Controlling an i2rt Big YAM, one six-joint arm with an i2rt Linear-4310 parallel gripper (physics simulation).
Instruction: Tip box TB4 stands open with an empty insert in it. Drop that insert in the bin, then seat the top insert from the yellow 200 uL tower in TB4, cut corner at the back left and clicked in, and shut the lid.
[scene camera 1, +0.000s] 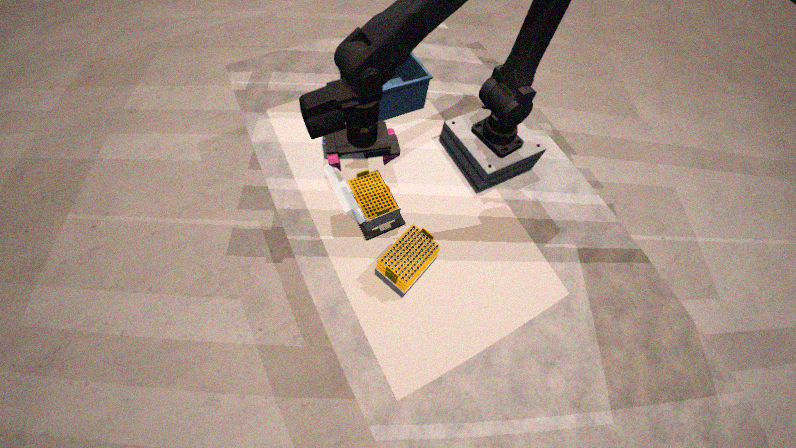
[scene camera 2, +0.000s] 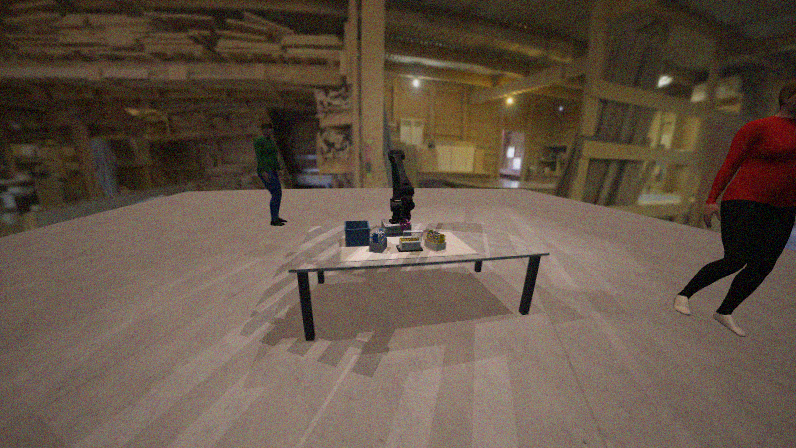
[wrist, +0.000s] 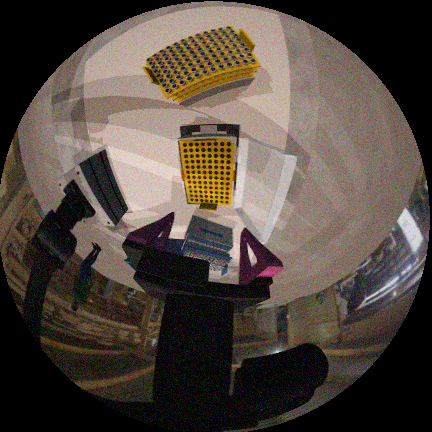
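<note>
The open tip box TB4 (scene camera 1: 384, 224) (scene camera 2: 409, 245) (wrist: 187, 131) holds an empty yellow insert (scene camera 1: 373, 194) (wrist: 208, 172) with open holes. Its clear lid (scene camera 1: 340, 189) (wrist: 265, 185) is folded back beside it. The yellow tower (scene camera 1: 408, 257) (scene camera 2: 435, 240) (wrist: 202, 62) stands apart, turned at an angle, with filled inserts stacked on a grey base. The blue bin (scene camera 1: 405, 97) (scene camera 2: 357, 233) is partly hidden by the arm in scene camera 1. My gripper (scene camera 1: 362, 161) (wrist: 208, 222) is open and empty, past the end of TB4 away from the yellow tower.
A grey and blue tower (scene camera 2: 378, 240) (wrist: 209, 235) stands beyond TB4, seen between and below the fingers in the wrist view. The arm's base block (scene camera 1: 465, 158) (wrist: 104, 185) stands to one side of TB4. Two people stand beyond the table.
</note>
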